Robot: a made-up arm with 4 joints.
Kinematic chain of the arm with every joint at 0, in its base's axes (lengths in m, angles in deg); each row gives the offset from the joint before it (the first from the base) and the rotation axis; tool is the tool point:
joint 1: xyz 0 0 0.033 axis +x
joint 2: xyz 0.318 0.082 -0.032 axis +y
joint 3: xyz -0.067 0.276 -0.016 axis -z
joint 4: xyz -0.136 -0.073 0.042 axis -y
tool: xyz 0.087 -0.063 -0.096
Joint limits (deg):
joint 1: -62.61..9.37
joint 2: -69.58..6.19
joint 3: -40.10..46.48
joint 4: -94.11..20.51
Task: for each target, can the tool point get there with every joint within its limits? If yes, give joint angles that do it. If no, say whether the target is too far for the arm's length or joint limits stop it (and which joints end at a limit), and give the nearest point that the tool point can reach.
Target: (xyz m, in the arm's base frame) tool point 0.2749 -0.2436 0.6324
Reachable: no: joint limits stop it (at a limit: joint 1, joint 2, joint 3, joint 4) | nearest point 0.1517 0.1104 -0.0179 | short by 0.751 m
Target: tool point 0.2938 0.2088 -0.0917
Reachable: yes | joints -0.99 -17.17 -30.14 -5.52
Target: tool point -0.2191 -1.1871 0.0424
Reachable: no: too far | nearest point 0.1872 -0.1659 -0.2550 | short by 1.139 m
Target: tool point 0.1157 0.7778 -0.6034
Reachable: no: too far | nearest point 0.2104 0.4323 -0.3207 | short by 0.456 m
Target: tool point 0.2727 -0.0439 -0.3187
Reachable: yes | joints -43.04 -58.74 -4.48 -64.73
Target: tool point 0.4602 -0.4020 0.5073
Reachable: no: joint limits stop it (at a limit: joint 1, joint 2, joint 3, joint 4) | nearest point 0.3122 -0.1331 -0.1494 | short by 0.725 m
